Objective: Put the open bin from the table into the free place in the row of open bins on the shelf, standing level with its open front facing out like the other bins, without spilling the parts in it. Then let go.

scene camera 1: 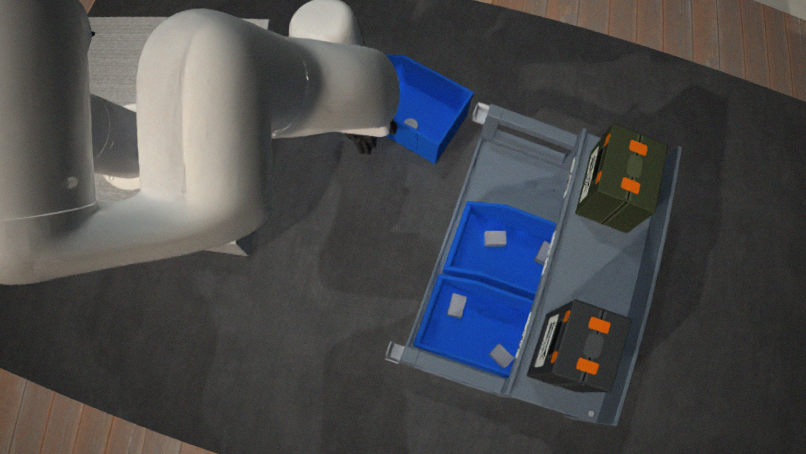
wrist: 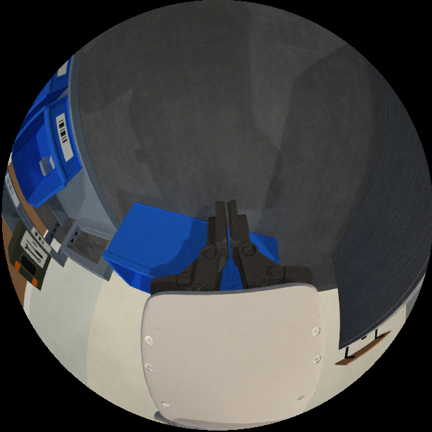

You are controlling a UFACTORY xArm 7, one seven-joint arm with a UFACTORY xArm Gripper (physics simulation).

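Where they show: gripper, fingertip midpoint: (scene camera 1: 367, 145); arm's base, origin of the base link: (scene camera 1: 134, 147).
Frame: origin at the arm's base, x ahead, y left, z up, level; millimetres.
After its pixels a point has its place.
The loose blue open bin (scene camera 1: 431, 101) @[x 419, y 164, z -104 mm] (wrist: 153, 238) stands just past the far end of the grey shelf (scene camera 1: 510, 169) @[x 549, y 61, z -101 mm] (wrist: 80, 153), with a grey part (scene camera 1: 411, 122) @[x 392, y 118, z -94 mm] inside it. My gripper (scene camera 1: 365, 141) @[x 330, y 71, z -94 mm] (wrist: 225, 207) is shut, with its fingers pressed together over the bin's near edge and nothing between them. My arm hides part of the bin in the scene view. Two blue bins (scene camera 1: 507, 254) @[x 551, y -73, z -98 mm] (scene camera 1: 479, 324) @[x 518, y -178, z -98 mm] with grey parts fill the row on the shelf. The place at the row's far end, nearest the loose bin, is free.
An olive case (scene camera 1: 623, 177) @[x 659, y -10, z 90 mm] and a dark case (scene camera 1: 583, 344) @[x 604, y -217, z 115 mm], both with orange clasps, stand on the shelf's rear level. A grey table (scene camera 1: 112, 56) @[x -66, y 131, z 37 mm] lies behind my arm. Dark mat covers the floor around the shelf.
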